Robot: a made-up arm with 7 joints.
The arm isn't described. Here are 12 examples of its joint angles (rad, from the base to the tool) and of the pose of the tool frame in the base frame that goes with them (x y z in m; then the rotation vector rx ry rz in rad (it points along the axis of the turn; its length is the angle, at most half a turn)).
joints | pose
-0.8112 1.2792 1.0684 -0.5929 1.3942 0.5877 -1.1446 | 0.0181 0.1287 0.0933 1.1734 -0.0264 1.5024
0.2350 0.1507 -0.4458 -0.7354 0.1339 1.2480 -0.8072 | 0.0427 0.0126 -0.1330 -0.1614 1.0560 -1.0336
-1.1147 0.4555 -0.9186 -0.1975 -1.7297 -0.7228 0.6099 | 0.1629 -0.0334 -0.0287 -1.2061 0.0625 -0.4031
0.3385 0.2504 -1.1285 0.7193 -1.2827 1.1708 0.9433 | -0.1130 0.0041 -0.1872 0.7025 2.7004 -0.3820
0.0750 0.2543 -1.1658 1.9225 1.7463 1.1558 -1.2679 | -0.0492 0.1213 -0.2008 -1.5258 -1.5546 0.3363
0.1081 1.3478 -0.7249 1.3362 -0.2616 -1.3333 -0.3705 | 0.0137 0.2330 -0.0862 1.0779 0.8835 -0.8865
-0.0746 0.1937 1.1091 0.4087 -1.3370 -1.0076 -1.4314 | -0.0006 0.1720 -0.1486 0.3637 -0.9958 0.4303
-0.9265 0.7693 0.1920 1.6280 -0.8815 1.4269 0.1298 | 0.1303 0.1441 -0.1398 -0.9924 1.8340 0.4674
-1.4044 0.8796 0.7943 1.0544 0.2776 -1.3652 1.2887 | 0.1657 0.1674 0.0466 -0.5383 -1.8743 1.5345
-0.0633 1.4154 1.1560 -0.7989 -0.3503 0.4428 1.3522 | 0.0633 0.1041 0.0763 0.4537 -1.6107 1.3536
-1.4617 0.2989 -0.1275 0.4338 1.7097 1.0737 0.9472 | 0.2107 0.0269 0.0454 1.3428 -0.8274 2.1181
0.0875 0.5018 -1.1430 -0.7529 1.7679 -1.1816 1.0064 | -0.0237 -0.0154 -0.1060 -0.1631 -1.8499 -0.9647
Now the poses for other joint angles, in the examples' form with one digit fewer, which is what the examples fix.
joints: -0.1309 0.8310 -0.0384 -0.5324 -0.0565 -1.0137 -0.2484
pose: 0.087 0.072 -0.050 0.662 -1.280 -0.901
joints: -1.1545 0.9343 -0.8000 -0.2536 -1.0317 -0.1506 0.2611
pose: 0.170 0.017 -0.010 0.010 -0.428 -0.713
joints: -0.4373 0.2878 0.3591 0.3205 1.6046 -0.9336 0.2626
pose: 0.147 0.079 -0.137 1.585 -0.569 -0.458
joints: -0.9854 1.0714 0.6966 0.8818 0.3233 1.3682 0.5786
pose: 0.126 0.222 -0.026 0.173 1.170 1.685
